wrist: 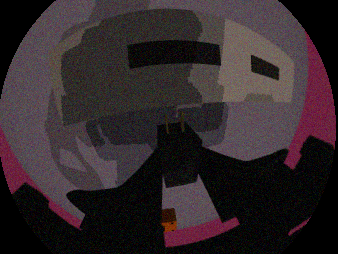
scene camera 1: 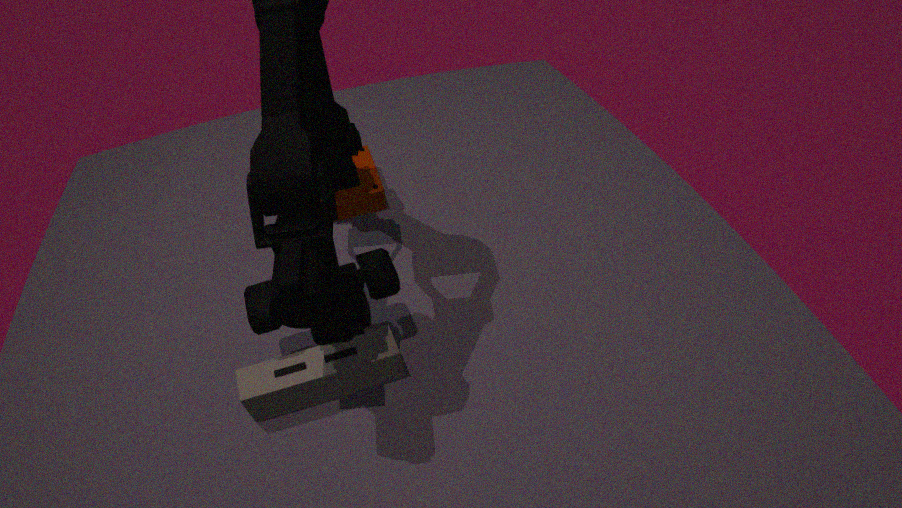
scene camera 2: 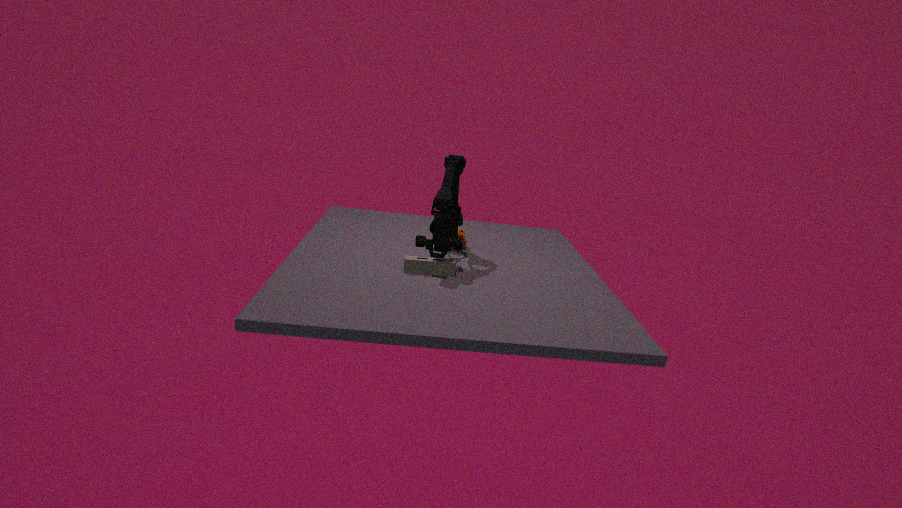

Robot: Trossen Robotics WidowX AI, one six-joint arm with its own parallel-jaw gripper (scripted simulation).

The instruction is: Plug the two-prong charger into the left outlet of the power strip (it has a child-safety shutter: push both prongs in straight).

Note:
The gripper (scene camera 1: 331, 327) carries a two-prong charger (wrist: 180, 148).
The gripper shows as well in the wrist view (wrist: 174, 149). Scene camera 1 misses the two-prong charger, which is hidden by the gripper.

